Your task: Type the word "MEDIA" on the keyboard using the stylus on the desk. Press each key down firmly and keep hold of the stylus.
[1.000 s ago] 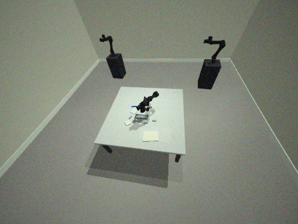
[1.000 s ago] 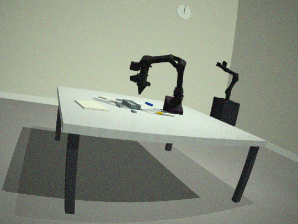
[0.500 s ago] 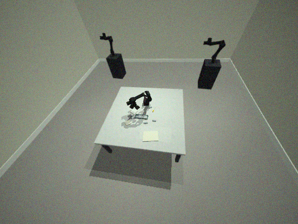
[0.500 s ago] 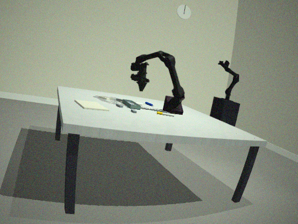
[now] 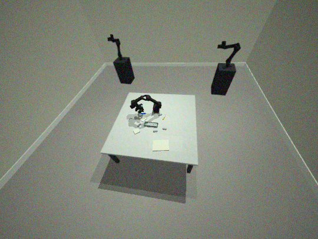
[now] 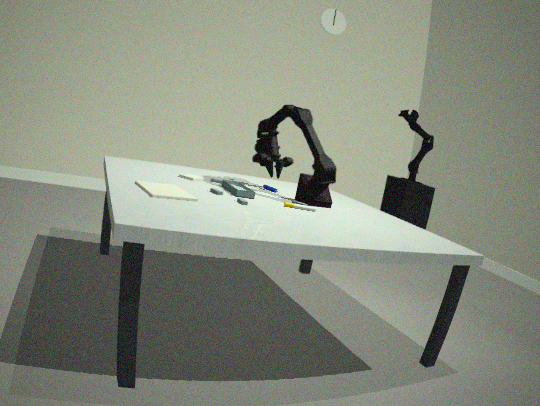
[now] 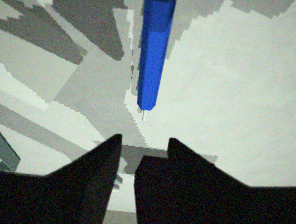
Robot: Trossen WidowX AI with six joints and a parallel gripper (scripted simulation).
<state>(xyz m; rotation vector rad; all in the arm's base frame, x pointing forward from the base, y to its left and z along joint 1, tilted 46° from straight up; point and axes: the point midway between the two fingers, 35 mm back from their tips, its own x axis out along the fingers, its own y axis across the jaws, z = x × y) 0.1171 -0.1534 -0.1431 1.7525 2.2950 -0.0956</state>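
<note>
My gripper tip is now 10 mm to the right of the blue stylus and 50 mm above it. Round my gripper tip: yellow-tipped pen (20 mm ahead, 350 mm to the left, 50 mm below).
</note>
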